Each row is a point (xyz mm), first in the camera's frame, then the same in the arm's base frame.
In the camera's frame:
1: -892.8 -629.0 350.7
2: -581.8 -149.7 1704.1
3: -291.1 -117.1 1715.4
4: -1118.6 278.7 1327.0
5: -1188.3 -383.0 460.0
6: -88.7 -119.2 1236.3
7: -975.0 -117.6 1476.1
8: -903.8 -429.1 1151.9
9: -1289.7 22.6 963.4
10: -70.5 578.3 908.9
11: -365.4 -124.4 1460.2
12: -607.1 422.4 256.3
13: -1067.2 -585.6 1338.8
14: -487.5 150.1 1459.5
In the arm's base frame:
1: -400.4 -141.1 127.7
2: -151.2 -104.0 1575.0
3: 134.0 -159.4 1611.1
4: -504.2 536.2 1293.2
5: -632.8 146.0 280.5
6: 388.5 -106.2 1160.7
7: -489.6 91.9 1341.1
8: -461.4 -141.3 951.2
9: -688.2 433.0 866.0
10: 630.5 613.6 1029.2
11: 93.8 -84.8 1359.1
12: 160.1 776.1 328.9
13: -682.7 -284.0 1080.9
14: 48.9 205.2 1423.4

